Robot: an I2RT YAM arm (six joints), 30 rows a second.
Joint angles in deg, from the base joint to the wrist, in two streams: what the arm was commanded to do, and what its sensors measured. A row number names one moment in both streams.
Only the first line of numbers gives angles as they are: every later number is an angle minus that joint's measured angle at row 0.
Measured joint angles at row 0: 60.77, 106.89, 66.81, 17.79, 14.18, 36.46
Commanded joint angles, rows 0 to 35: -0.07, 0.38, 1.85, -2.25, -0.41, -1.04; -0.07, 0.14, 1.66, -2.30, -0.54, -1.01; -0.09, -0.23, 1.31, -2.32, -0.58, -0.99; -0.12, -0.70, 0.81, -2.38, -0.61, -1.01; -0.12, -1.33, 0.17, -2.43, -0.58, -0.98; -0.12, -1.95, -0.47, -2.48, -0.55, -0.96; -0.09, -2.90, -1.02, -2.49, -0.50, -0.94; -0.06, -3.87, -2.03, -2.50, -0.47, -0.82; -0.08, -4.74, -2.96, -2.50, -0.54, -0.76; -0.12, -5.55, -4.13, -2.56, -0.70, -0.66; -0.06, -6.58, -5.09, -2.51, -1.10, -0.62; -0.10, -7.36, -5.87, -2.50, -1.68, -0.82; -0.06, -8.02, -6.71, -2.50, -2.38, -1.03; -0.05, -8.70, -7.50, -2.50, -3.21, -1.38; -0.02, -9.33, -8.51, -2.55, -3.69, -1.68; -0.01, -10.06, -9.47, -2.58, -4.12, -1.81; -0.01, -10.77, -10.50, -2.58, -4.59, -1.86; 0.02, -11.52, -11.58, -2.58, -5.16, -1.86; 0.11, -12.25, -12.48, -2.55, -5.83, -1.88; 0.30, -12.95, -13.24, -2.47, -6.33, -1.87; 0.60, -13.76, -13.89, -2.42, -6.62, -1.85; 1.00, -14.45, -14.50, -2.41, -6.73, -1.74; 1.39, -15.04, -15.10, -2.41, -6.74, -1.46; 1.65, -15.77, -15.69, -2.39, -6.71, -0.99; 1.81, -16.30, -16.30, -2.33, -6.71, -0.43; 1.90, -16.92, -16.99, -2.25, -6.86, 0.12; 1.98, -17.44, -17.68, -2.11, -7.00, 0.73; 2.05, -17.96, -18.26, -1.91, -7.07, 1.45; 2.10, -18.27, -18.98, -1.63, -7.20, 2.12; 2.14, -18.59, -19.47, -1.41, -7.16, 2.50; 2.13, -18.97, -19.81, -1.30, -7.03, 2.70; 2.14, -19.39, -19.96, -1.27, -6.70, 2.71; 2.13, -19.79, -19.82, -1.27, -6.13, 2.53; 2.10, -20.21, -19.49, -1.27, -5.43, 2.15; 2.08, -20.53, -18.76, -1.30, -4.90, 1.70; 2.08, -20.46, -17.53, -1.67, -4.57, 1.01
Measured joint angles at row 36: 1.95, -17.71, -19.57, -0.68, -6.77, 1.77
